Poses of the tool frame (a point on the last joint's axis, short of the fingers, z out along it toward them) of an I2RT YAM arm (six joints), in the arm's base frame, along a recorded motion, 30 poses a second.
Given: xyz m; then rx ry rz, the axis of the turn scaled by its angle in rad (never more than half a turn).
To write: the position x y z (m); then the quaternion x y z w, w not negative. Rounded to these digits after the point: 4 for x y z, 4 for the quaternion.
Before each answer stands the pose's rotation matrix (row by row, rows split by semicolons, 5 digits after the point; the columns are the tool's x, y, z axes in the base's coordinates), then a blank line. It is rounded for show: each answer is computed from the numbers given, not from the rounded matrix.
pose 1, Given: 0.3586 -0.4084 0.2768 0.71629 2.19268 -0.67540
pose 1, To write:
-0.58528 0.66206 0.46811; 0.28392 0.70811 -0.64650; -0.75950 -0.24548 -0.60242

0.3586 -0.4084 0.2768 0.2780 0.8509 -0.2621 0.3607
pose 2, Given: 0.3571 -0.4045 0.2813 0.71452 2.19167 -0.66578
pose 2, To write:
-0.58297 0.66002 0.47384; 0.28493 0.71223 -0.64152; -0.76090 -0.23897 -0.60327

0.3571 -0.4045 0.2813 0.2775 0.8512 -0.2586 0.3626
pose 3, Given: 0.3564 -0.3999 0.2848 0.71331 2.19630 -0.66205
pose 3, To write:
-0.58560 0.65777 0.47373; 0.28638 0.71461 -0.63822; -0.75833 -0.23808 -0.60684

0.3564 -0.3999 0.2848 0.2769 0.8525 -0.2570 0.3613
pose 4, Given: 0.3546 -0.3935 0.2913 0.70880 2.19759 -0.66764
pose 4, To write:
-0.58856 0.65594 0.47258; 0.28221 0.71448 -0.64022; -0.75760 -0.24345 -0.60562

0.3546 -0.3935 0.2913 0.2750 0.8527 -0.2591 0.3607
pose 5, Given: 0.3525 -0.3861 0.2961 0.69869 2.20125 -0.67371
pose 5, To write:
-0.59438 0.65069 0.47255; 0.27475 0.71657 -0.64112; -0.75579 -0.25124 -0.60470

0.3525 -0.3861 0.2961 0.2710 0.8538 -0.2613 0.3597
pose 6, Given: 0.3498 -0.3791 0.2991 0.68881 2.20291 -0.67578
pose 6, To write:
-0.59796 0.64544 0.47524; 0.26791 0.71976 -0.64044; -0.75543 -0.25563 -0.60331

0.3498 -0.3791 0.2991 0.2672 0.8546 -0.2621 0.3600
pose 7, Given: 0.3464 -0.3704 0.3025 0.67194 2.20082 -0.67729
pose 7, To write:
-0.60026 0.63730 0.48326; 0.25532 0.72529 -0.63935; -0.75796 -0.26039 -0.59808

0.3464 -0.3704 0.3025 0.2610 0.8549 -0.2631 0.3630
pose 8, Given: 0.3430 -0.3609 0.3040 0.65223 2.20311 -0.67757
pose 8, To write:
-0.60574 0.62631 0.49073; 0.24229 0.73267 -0.63600; -0.75787 -0.26635 -0.59556

0.3430 -0.3609 0.3040 0.2535 0.8564 -0.2634 0.3645
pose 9, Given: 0.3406 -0.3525 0.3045 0.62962 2.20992 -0.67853
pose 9, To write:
-0.61486 0.61258 0.49667; 0.22831 0.74109 -0.63139; -0.75486 -0.27482 -0.59553

0.3406 -0.3525 0.3045 0.2447 0.8590 -0.2637 0.3642
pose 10, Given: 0.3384 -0.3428 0.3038 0.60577 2.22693 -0.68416
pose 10, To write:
-0.63185 0.59610 0.49541; 0.21513 0.74893 -0.62676; -0.74464 -0.28944 -0.60145

0.3384 -0.3428 0.3038 0.2349 0.8635 -0.2653 0.3590
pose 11, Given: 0.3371 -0.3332 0.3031 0.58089 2.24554 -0.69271
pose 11, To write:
-0.65037 0.57872 0.49205; 0.20094 0.75575 -0.62327; -0.73256 -0.30648 -0.60780

0.3371 -0.3332 0.3031 0.2245 0.8680 -0.2678 0.3527
